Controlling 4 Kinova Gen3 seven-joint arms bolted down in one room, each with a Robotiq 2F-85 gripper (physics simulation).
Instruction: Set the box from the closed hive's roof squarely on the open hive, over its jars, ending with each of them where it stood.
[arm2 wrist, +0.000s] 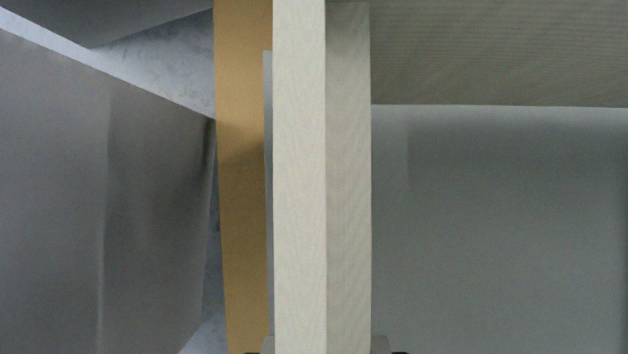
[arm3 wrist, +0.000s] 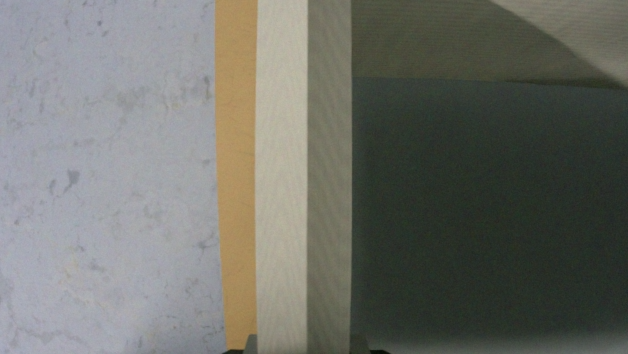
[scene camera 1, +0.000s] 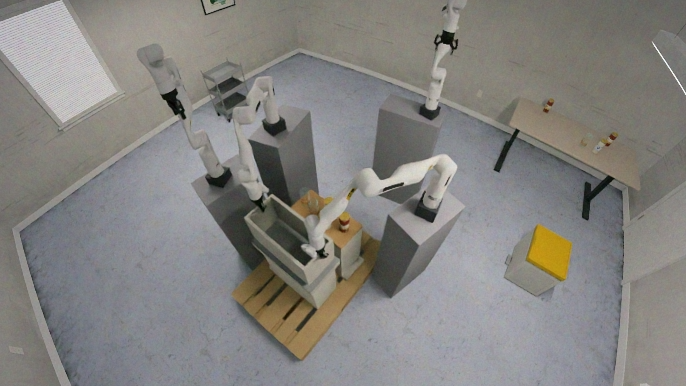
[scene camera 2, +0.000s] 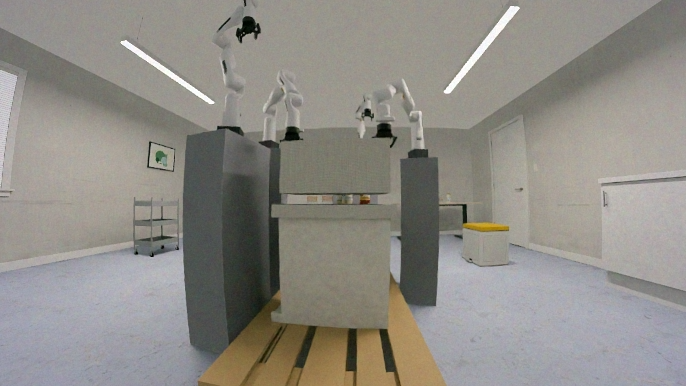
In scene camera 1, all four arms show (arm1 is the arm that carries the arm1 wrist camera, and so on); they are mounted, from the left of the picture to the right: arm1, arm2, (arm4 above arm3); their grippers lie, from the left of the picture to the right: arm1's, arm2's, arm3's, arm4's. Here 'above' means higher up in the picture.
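Observation:
The pale box (arm2 wrist: 299, 175) (arm3 wrist: 281, 175) (scene camera 1: 321, 269) (scene camera 2: 335, 165) is level above the closed hive (scene camera 1: 322, 295) (scene camera 2: 332, 265), with a gap over its roof (scene camera 2: 332, 211). My arm2 gripper (arm2 wrist: 325, 346) (scene camera 1: 260, 204) is shut on the wall at one end. My arm3 gripper (arm3 wrist: 304, 346) (scene camera 1: 322, 254) is shut on the other end's wall. The open hive (scene camera 1: 351, 254) stands beside it, with a red-labelled jar (scene camera 1: 344, 222) (scene camera 2: 365, 199) and a clear jar (scene camera 1: 313, 202) on top. My arm1 gripper (scene camera 1: 176, 107) and arm4 gripper (scene camera 1: 446, 46) are open, away from the box.
Both hives stand on a wooden pallet (scene camera 1: 300, 345) (scene camera 2: 320, 375) among grey pedestals (scene camera 1: 415, 255) (scene camera 2: 419, 230). A long table (scene camera 1: 565, 135) with several jars, a yellow-lidded bin (scene camera 1: 550, 252) (scene camera 2: 486, 227) and a trolley (scene camera 1: 222, 70) (scene camera 2: 156, 204) stand farther off.

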